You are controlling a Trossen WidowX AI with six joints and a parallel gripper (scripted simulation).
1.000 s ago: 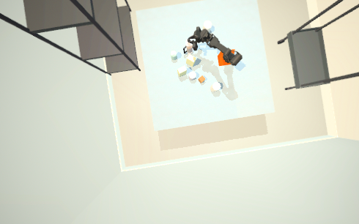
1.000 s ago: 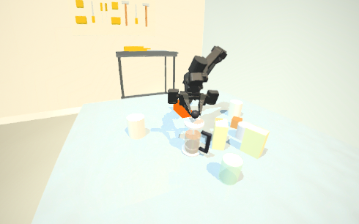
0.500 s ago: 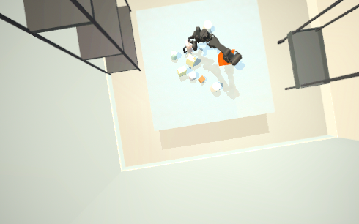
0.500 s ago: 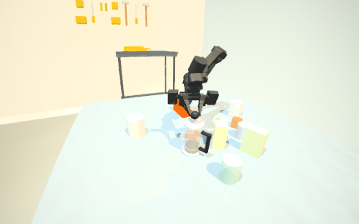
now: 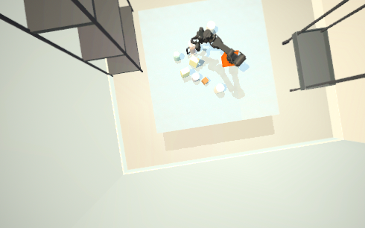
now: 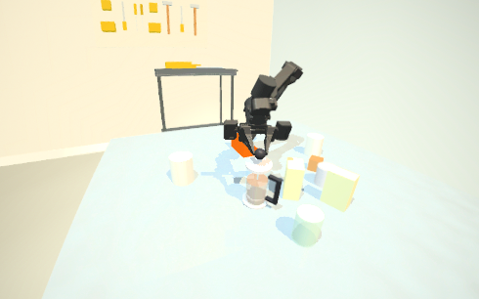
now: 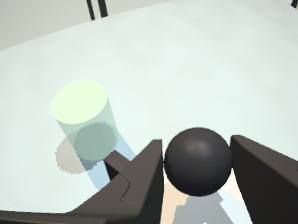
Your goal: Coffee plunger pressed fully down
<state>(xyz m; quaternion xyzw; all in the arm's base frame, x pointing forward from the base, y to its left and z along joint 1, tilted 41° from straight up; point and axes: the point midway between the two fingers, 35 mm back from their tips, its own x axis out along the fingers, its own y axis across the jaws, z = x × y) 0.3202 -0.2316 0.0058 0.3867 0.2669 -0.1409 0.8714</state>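
My gripper tip is now 9 cm above the coffee press and 2 cm to the right of it. Round my gripper tip: orange block 35 cm to the left, 15 cm below, 7 cm behind.
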